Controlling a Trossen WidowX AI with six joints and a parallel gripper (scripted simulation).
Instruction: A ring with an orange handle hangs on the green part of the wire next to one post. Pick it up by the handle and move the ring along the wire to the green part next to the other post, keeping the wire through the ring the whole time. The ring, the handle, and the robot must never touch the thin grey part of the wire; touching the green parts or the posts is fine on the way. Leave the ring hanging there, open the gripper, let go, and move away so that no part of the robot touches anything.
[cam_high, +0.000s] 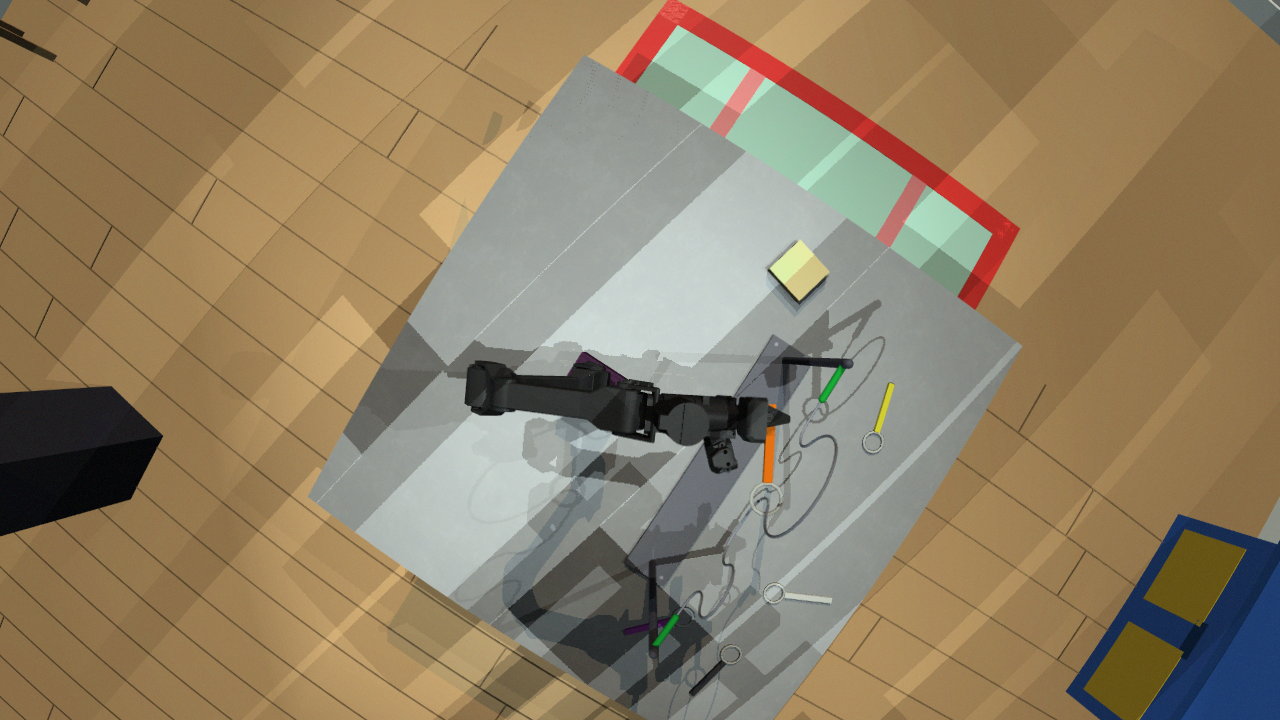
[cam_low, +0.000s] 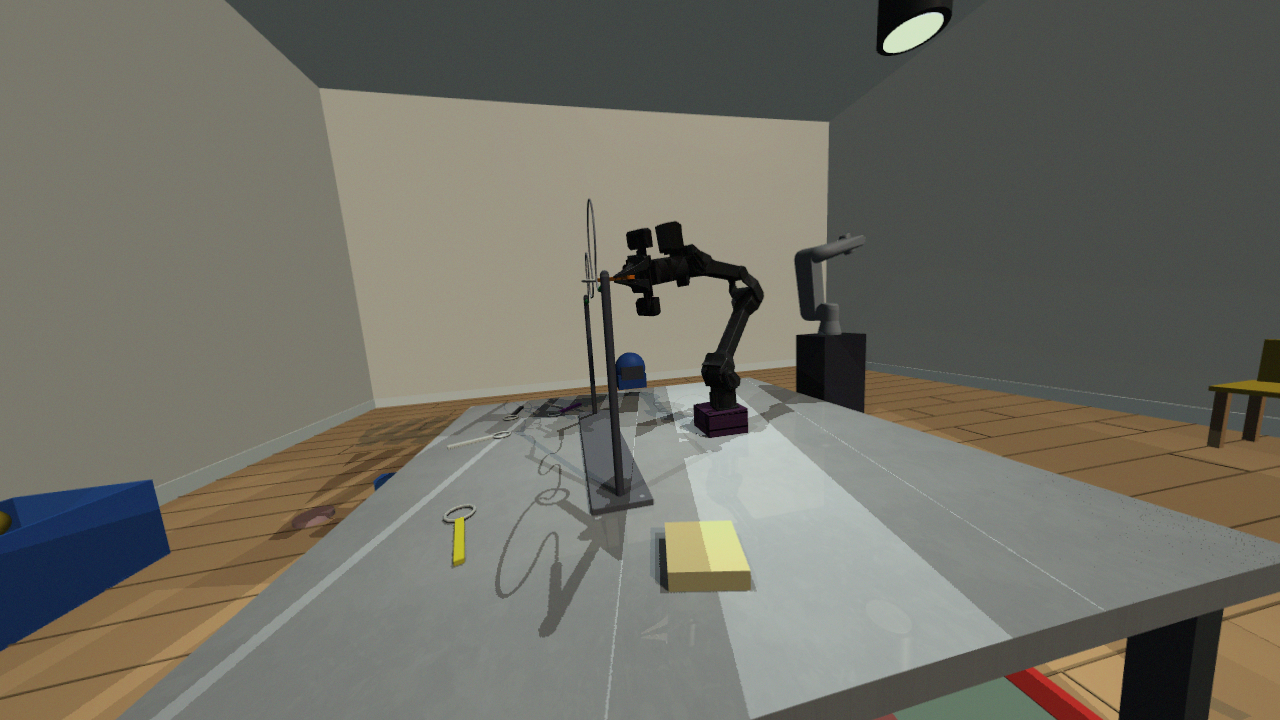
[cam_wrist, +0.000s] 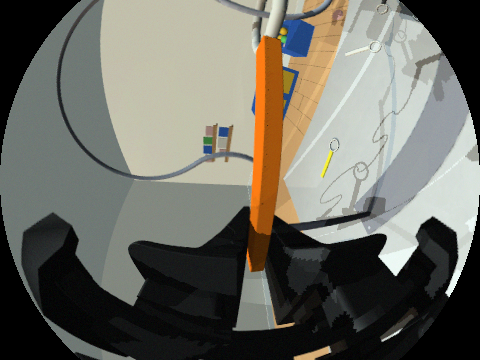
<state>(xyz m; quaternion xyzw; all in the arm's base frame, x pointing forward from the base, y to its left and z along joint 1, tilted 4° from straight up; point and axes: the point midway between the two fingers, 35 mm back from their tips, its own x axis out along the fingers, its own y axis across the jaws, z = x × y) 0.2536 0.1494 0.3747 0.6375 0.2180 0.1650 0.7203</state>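
Right now my gripper tip is 8 cm to the left of the ring with orange handle, 2 cm short of it and 1 cm below it. Also, from my gripper tip: yellow-handled ring 41 cm below, 31 cm ahead, 14 cm to the left; then purple-handled ring 54 cm to the right, 41 cm below, 18 cm ahead; then tan block 40 cm below, 31 cm to the left, 7 cm behind.
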